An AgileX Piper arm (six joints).
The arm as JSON. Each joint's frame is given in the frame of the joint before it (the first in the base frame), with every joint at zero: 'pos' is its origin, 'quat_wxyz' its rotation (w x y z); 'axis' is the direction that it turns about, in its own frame. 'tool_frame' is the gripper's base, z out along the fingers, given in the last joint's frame.
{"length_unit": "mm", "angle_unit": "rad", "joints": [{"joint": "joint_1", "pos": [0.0, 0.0, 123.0], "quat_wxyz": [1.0, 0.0, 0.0, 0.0], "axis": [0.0, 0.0, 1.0]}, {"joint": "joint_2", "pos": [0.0, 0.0, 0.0], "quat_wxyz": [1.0, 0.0, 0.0, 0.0], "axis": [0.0, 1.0, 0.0]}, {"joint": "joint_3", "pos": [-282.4, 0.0, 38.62], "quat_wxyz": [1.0, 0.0, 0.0, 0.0], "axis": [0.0, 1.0, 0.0]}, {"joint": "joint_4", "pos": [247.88, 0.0, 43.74], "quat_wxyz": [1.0, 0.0, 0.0, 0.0], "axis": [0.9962, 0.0, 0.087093]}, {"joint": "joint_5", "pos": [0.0, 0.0, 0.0], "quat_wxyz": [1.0, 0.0, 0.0, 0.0], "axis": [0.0, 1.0, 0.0]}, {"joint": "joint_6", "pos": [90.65, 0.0, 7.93], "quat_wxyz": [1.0, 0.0, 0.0, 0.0], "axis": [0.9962, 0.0, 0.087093]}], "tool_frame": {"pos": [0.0, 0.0, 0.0], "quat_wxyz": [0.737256, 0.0, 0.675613, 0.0]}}
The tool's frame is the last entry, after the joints.
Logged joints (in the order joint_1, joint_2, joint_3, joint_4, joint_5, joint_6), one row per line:
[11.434, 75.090, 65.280, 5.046, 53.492, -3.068]
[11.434, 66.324, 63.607, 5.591, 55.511, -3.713]
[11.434, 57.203, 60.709, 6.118, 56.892, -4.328]
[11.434, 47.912, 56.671, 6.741, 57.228, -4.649]
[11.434, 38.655, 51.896, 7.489, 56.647, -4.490]
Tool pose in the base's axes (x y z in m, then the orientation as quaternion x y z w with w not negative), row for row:
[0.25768, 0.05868, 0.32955, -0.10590, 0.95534, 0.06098, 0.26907]
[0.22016, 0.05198, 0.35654, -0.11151, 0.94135, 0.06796, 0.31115]
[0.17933, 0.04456, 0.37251, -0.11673, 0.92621, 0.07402, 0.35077]
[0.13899, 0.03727, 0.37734, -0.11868, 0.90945, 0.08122, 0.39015]
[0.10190, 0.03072, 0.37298, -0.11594, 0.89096, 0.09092, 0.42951]
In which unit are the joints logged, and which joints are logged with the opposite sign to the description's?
The joints are logged in degrees. Opposite sign: joint_3.
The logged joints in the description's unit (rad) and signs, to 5 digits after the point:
[0.19956, 1.31057, -1.13935, 0.08807, 0.93361, -0.05355]
[0.19956, 1.15757, -1.11015, 0.09758, 0.96885, -0.06480]
[0.19956, 0.99838, -1.05957, 0.10678, 0.99295, -0.07554]
[0.19956, 0.83622, -0.98910, 0.11765, 0.99882, -0.08114]
[0.19956, 0.67466, -0.90576, 0.13071, 0.98868, -0.07837]

